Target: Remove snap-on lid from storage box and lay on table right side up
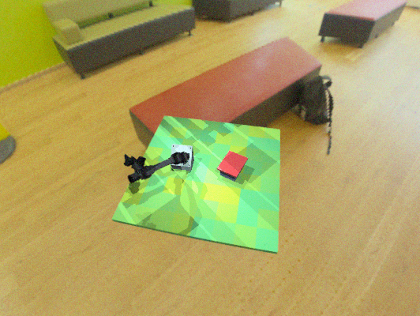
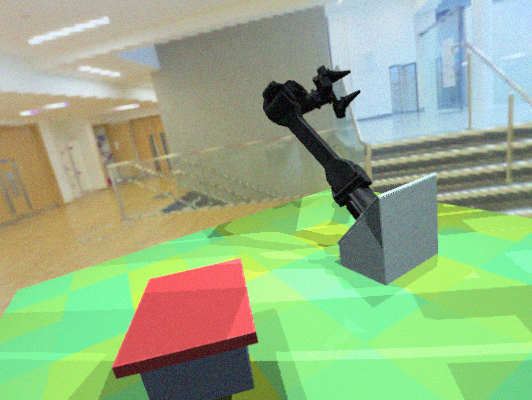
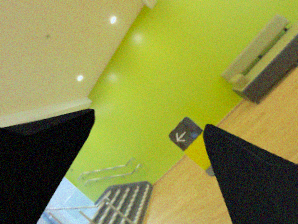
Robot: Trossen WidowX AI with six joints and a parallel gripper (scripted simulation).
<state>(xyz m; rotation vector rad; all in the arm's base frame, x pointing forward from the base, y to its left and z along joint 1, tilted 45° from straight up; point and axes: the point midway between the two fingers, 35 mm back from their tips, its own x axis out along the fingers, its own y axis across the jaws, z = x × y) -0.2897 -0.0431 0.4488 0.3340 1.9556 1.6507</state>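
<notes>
Now: the red lid 72 cm ahead of my gripper tip, 36 cm to the left of it and 34 cm below it. The rest, counted from my gripper tip: storage box 72 cm ahead, 36 cm to the left, 39 cm below.
</notes>
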